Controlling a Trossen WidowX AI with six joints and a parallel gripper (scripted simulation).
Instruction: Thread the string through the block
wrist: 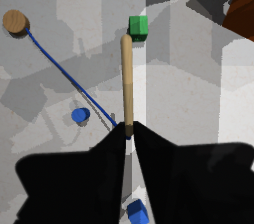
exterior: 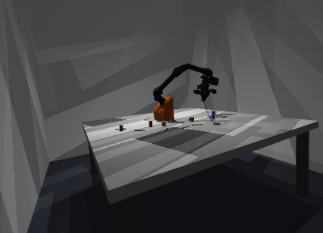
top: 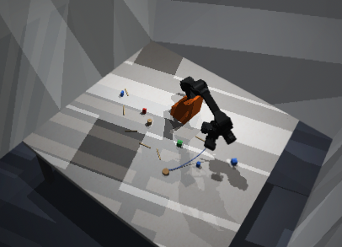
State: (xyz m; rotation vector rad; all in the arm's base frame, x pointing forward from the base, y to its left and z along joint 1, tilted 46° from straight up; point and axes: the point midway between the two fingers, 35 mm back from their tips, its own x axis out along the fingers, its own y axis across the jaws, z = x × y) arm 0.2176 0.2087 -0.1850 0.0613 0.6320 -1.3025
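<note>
Now: the green block 40 mm ahead of my gripper tip, 140 mm to the right of it and 120 mm below it. Also, from my gripper tip: blue cylinder (70 mm ahead, 30 mm to the left, 120 mm below); then thin wooden stick (10 mm ahead, 10 mm to the right, 10 mm above); then blue cube (100 mm behind, 180 mm to the left, 120 mm below).
</note>
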